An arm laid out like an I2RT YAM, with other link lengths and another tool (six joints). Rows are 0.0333 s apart.
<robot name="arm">
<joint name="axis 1" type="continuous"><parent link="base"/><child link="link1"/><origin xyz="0 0 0.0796" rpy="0 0 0"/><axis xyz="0 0 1"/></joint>
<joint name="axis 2" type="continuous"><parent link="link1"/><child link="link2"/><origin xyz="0.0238 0.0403 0.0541" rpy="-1.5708 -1.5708 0"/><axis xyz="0 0 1"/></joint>
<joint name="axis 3" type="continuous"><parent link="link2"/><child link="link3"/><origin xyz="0 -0.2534 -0.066" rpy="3.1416 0 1.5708"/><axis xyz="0 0 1"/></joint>
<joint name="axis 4" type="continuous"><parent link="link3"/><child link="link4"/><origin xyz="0.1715 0.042 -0.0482" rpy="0 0 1.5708"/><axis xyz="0 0 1"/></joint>
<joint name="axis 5" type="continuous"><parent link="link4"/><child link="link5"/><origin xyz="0.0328 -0.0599 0.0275" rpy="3.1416 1.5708 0"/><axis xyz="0 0 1"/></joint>
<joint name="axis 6" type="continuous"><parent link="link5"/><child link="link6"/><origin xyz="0 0.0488 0.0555" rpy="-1.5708 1.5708 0"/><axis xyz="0 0 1"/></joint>
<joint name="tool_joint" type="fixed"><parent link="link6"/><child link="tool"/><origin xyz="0.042 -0.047 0.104" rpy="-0.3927 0 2.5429"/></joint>
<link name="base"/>
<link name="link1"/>
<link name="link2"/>
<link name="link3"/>
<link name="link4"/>
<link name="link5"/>
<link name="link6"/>
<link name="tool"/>
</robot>
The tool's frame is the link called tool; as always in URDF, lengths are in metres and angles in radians. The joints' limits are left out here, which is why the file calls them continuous.
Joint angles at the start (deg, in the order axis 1, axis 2, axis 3, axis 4, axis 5, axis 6):
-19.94, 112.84, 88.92, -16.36, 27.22, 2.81
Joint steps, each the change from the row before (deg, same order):
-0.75, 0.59, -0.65, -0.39, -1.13, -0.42
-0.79, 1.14, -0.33, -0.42, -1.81, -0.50
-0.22, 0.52, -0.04, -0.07, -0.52, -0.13
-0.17, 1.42, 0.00, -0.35, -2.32, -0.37
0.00, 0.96, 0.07, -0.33, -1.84, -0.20
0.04, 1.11, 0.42, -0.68, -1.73, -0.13
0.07, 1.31, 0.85, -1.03, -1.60, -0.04
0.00, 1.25, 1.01, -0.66, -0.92, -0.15
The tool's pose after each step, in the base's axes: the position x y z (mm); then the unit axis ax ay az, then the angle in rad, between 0 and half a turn. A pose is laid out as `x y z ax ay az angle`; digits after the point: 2 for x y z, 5 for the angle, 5 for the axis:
431.63 -196.79 202.15 -0.04883 0.98140 -0.18566 2.61490
430.53 -197.66 189.02 -0.05478 0.98414 -0.16873 2.63895
430.59 -198.00 184.26 -0.05639 0.98495 -0.16341 2.64693
433.02 -193.28 171.33 -0.06824 0.98760 -0.14138 2.66176
435.07 -188.44 162.86 -0.07767 0.98924 -0.12397 2.66934
437.22 -183.66 154.43 -0.08614 0.99059 -0.10634 2.67929
439.70 -179.20 146.10 -0.09330 0.99167 -0.08875 2.69121
442.53 -177.45 140.09 -0.09785 0.99208 -0.07875 2.69979

